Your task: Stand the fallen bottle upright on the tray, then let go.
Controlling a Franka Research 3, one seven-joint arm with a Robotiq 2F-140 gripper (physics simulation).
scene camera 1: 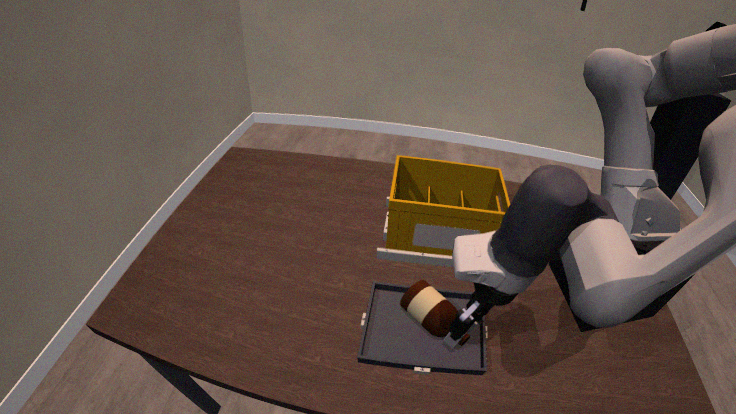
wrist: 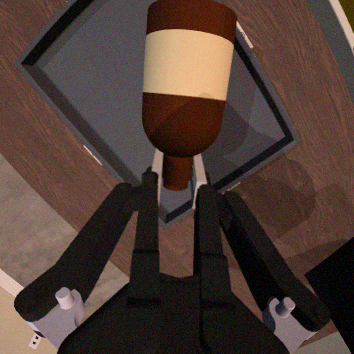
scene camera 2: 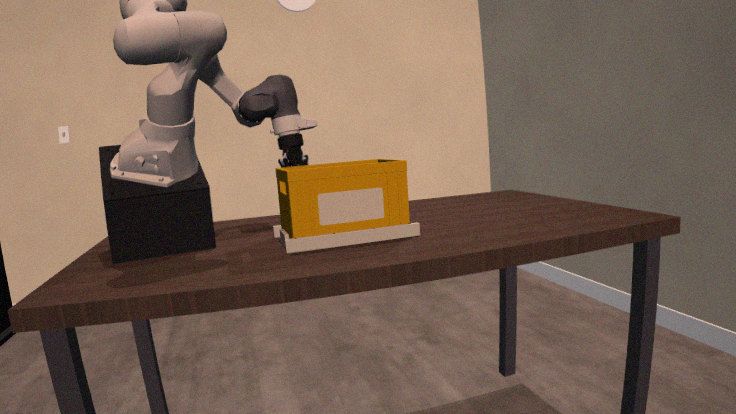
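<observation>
The brown bottle [scene camera 1: 429, 308] [wrist: 187, 65] with a cream label is tilted well away from upright, over the dark grey tray [scene camera 1: 393, 350] [wrist: 95, 80]. In scene camera 1 its base points to the upper left and its neck to the lower right. My gripper [scene camera 1: 457, 338] [wrist: 176, 159] is shut on the bottle's neck, with one finger on each side of it. Whether the bottle touches the tray floor, I cannot tell. In scene camera 2 the bottle, the tray and my fingertips are hidden behind the crate.
A yellow crate [scene camera 1: 437, 208] [scene camera 2: 349, 205] with inner dividers stands behind the tray in scene camera 1, with white strips [scene camera 1: 411, 255] [scene camera 2: 355, 237] along its base. The black robot pedestal [scene camera 2: 159, 221] stands on the wooden table [scene camera 1: 231, 257] [scene camera 2: 488, 221].
</observation>
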